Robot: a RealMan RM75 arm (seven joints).
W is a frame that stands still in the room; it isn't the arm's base.
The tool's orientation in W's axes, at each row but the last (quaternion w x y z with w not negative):
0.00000, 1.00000, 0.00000, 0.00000
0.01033, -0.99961, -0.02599, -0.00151
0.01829, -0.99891, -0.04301, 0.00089
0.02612, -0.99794, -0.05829, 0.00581
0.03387, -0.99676, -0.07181, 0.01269
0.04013, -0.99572, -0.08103, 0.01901
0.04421, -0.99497, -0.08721, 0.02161
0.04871, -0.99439, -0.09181, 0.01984
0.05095, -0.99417, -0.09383, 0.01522
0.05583, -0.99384, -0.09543, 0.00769
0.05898, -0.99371, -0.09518, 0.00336
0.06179, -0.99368, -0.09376, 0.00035
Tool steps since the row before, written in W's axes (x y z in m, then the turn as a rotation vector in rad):
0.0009, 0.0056, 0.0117, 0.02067, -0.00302, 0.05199
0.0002, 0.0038, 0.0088, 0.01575, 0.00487, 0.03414
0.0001, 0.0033, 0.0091, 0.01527, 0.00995, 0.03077
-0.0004, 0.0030, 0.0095, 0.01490, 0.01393, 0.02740
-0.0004, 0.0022, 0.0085, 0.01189, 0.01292, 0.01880
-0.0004, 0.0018, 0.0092, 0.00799, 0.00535, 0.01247
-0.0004, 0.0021, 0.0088, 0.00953, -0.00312, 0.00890
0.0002, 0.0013, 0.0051, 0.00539, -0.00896, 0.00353
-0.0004, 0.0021, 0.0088, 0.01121, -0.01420, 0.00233
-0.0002, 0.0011, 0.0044, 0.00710, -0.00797, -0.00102
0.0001, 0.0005, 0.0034, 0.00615, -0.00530, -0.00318
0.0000, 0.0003, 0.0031, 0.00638, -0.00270, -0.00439
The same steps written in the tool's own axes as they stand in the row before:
0.0009, -0.0056, -0.0117, 0.02067, 0.00302, -0.05199
0.0004, -0.0040, -0.0087, 0.01610, -0.00475, -0.03399
0.0004, -0.0036, -0.0090, 0.01606, -0.00972, -0.03044
-0.0001, -0.0035, -0.0093, 0.01619, -0.01353, -0.02686
-0.0003, -0.0028, -0.0083, 0.01324, -0.01237, -0.01826
-0.0004, -0.0026, -0.0090, 0.00836, -0.00502, -0.01236
-0.0003, -0.0029, -0.0086, 0.00851, 0.00388, -0.00960
0.0003, -0.0017, -0.0050, 0.00353, 0.00939, -0.00461
-0.0002, -0.0030, -0.0085, 0.00829, 0.01571, -0.00416
0.0000, -0.0016, -0.0042, 0.00546, 0.00923, -0.00004
0.0002, -0.0009, -0.0033, 0.00502, 0.00670, 0.00243
0.0001, -0.0007, -0.0030, 0.00572, 0.00436, 0.00395

